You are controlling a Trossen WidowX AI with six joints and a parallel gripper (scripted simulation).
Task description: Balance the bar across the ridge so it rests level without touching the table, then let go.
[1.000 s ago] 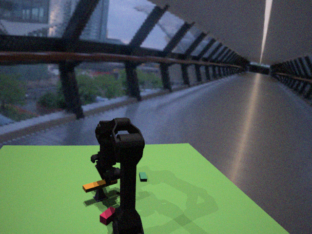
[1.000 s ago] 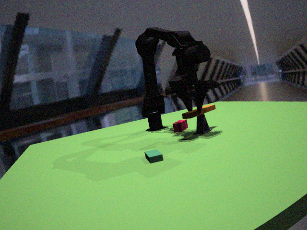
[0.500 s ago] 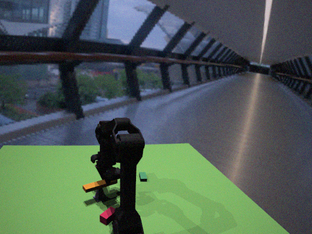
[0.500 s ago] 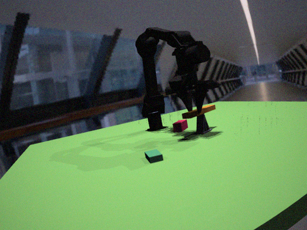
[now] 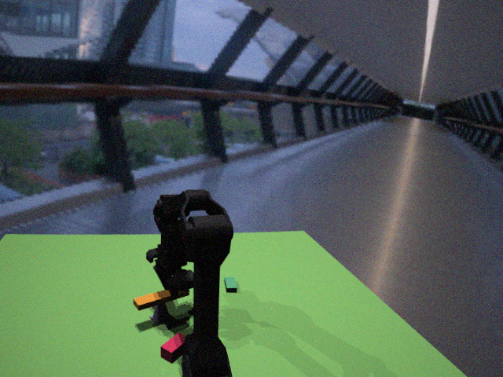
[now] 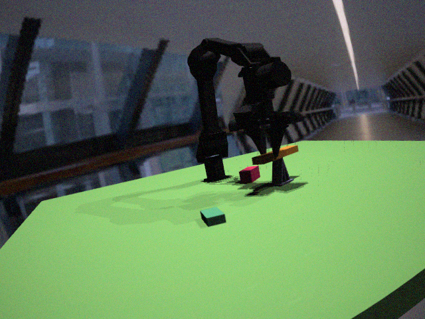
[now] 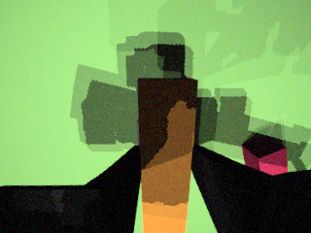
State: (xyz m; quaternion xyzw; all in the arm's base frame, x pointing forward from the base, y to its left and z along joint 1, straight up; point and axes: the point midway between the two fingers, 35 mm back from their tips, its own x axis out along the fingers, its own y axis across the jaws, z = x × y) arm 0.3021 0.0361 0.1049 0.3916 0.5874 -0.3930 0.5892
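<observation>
My gripper tip is 3 cm to the right of the orange bar and 1 cm past it. The rest, counted from my gripper tip: red block: 15 cm behind, 5 cm below, 1 cm to the left; then teal block: 21 cm to the right, 13 cm ahead, 6 cm below.
</observation>
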